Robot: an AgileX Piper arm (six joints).
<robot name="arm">
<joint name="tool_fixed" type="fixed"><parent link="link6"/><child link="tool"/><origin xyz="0 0 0" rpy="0 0 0"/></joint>
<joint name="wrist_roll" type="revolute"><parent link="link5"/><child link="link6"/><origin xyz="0 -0.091 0" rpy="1.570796 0 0"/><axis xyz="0 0 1"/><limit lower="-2.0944" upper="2.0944"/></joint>
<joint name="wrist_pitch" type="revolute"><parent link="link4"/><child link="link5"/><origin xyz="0 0 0" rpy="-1.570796 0 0"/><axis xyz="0 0 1"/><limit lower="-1.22" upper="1.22"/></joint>
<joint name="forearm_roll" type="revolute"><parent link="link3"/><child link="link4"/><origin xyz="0.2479 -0.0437 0" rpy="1.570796 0 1.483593"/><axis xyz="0 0 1"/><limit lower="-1.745" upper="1.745"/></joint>
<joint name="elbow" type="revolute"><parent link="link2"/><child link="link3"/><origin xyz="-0.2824 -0.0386 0" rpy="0 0 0"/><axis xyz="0 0 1"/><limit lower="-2.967" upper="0"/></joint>
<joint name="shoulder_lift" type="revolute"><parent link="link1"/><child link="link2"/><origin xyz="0 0 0" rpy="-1.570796 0 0"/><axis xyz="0 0 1"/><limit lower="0" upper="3.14"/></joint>
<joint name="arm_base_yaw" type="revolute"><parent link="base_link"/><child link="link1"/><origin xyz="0 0 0.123" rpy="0 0 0"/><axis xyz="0 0 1"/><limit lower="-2.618" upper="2.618"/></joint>
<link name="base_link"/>
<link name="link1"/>
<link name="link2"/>
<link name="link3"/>
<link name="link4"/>
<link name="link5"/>
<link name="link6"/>
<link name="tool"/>
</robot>
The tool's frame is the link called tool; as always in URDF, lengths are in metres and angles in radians.
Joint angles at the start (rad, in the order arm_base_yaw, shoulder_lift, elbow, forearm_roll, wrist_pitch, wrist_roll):
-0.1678, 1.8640, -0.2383, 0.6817, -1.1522, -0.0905
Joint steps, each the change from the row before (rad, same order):
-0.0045, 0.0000, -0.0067, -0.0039, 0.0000, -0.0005
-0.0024, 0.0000, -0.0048, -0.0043, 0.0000, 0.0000
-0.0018, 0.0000, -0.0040, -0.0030, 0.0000, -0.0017
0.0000, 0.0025, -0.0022, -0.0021, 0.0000, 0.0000
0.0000, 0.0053, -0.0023, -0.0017, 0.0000, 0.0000
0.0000, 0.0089, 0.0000, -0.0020, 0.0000, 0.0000
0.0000, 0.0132, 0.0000, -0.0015, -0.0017, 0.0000
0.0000, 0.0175, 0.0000, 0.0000, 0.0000, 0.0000
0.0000, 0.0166, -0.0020, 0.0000, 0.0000, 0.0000
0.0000, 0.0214, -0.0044, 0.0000, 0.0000, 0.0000
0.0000, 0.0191, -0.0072, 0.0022, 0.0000, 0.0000
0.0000, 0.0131, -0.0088, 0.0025, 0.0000, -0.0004
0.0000, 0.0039, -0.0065, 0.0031, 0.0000, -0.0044
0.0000, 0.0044, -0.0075, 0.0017, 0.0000, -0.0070
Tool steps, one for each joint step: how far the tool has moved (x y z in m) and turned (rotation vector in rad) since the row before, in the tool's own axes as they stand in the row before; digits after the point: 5 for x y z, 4 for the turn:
-0.00138, 0.00051, 0.00152, -0.0006, -0.0054, 0.0035
-0.00098, 0.00065, 0.00102, -0.0026, -0.0041, 0.0019
-0.00081, 0.00053, 0.00084, -0.0018, -0.0034, 0.0000
0.00010, 0.00053, 0.00053, -0.0019, 0.0001, -0.0010
0.00068, 0.00050, 0.00073, -0.0010, 0.0023, -0.0024
0.00188, 0.00014, 0.00056, -0.0002, 0.0070, -0.0058
0.00265, 0.00007, 0.00083, 0.0011, 0.0088, -0.0080
0.00373, -0.00005, 0.00109, 0.0031, 0.0141, -0.0099
0.00317, 0.00027, 0.00138, 0.0026, 0.0118, -0.0082
0.00377, 0.00064, 0.00209, 0.0030, 0.0137, -0.0096
0.00280, 0.00091, 0.00244, 0.0041, 0.0098, -0.0058
0.00123, 0.00117, 0.00234, 0.0030, 0.0037, -0.0018
-0.00034, 0.00078, 0.00136, 0.0024, -0.0018, -0.0017
-0.00042, 0.00106, 0.00156, 0.0010, -0.0023, -0.0045

